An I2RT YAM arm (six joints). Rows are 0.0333 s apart.
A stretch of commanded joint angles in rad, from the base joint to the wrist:
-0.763, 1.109, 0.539, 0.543, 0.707, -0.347
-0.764, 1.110, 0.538, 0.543, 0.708, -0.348
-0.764, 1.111, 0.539, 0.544, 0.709, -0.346
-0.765, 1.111, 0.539, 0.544, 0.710, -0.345
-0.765, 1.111, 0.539, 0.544, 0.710, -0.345
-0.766, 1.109, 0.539, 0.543, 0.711, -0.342
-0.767, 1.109, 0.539, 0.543, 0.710, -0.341
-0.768, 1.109, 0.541, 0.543, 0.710, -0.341
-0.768, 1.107, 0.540, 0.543, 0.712, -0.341
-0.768, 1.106, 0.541, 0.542, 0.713, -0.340
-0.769, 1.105, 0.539, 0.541, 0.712, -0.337
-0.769, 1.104, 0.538, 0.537, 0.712, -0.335
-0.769, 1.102, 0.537, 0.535, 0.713, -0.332
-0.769, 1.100, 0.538, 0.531, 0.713, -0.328
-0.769, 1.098, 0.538, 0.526, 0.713, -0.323
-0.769, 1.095, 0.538, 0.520, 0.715, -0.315
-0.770, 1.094, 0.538, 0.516, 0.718, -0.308
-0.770, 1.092, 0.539, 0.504, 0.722, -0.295
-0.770, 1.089, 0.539, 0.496, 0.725, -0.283
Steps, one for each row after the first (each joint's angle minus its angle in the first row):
-0.001, 0.001, -0.001, 0.000, 0.001, -0.001
-0.001, 0.002, 0.000, 0.001, 0.002, 0.001
-0.002, 0.002, 0.000, 0.001, 0.003, 0.002
-0.002, 0.002, 0.000, 0.001, 0.003, 0.002
-0.003, 0.000, 0.000, 0.000, 0.004, 0.005
-0.004, 0.000, 0.000, 0.000, 0.003, 0.006
-0.005, 0.000, 0.002, 0.000, 0.003, 0.006
-0.005, -0.002, 0.001, 0.000, 0.005, 0.006
-0.005, -0.003, 0.002, -0.001, 0.006, 0.007
-0.006, -0.004, 0.000, -0.002, 0.005, 0.010
-0.006, -0.005, -0.001, -0.006, 0.005, 0.012
-0.006, -0.007, -0.002, -0.008, 0.006, 0.015
-0.006, -0.009, -0.001, -0.012, 0.006, 0.019
-0.006, -0.011, -0.001, -0.017, 0.006, 0.024
-0.006, -0.014, -0.001, -0.023, 0.008, 0.032
-0.007, -0.015, -0.001, -0.027, 0.011, 0.039
-0.007, -0.017, 0.000, -0.039, 0.015, 0.052
-0.007, -0.020, 0.000, -0.047, 0.018, 0.064

